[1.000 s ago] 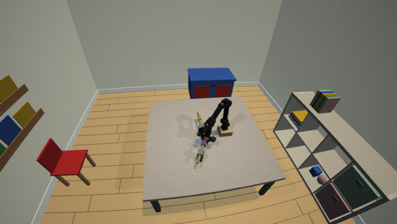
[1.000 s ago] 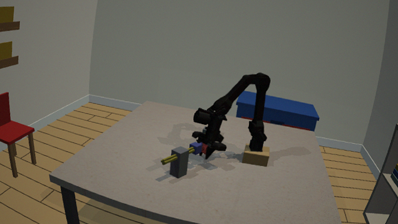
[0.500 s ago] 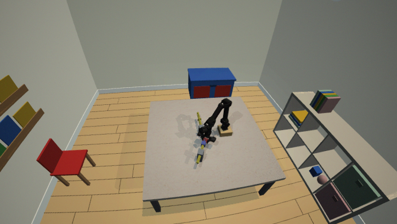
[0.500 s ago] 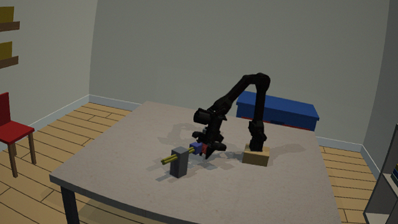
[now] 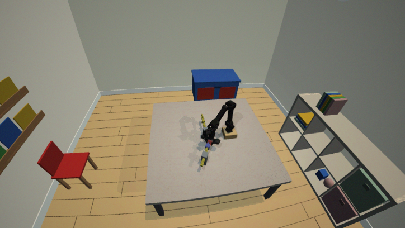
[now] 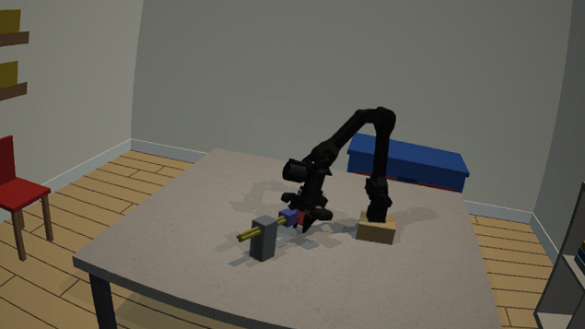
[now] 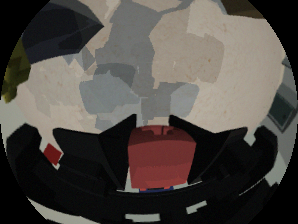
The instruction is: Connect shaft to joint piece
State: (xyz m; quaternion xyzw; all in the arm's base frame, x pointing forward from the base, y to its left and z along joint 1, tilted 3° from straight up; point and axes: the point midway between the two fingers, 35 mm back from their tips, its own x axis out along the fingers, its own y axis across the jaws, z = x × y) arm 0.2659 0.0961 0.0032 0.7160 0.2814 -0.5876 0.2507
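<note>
The red joint piece lies 5 cm above my gripper tip.
</note>
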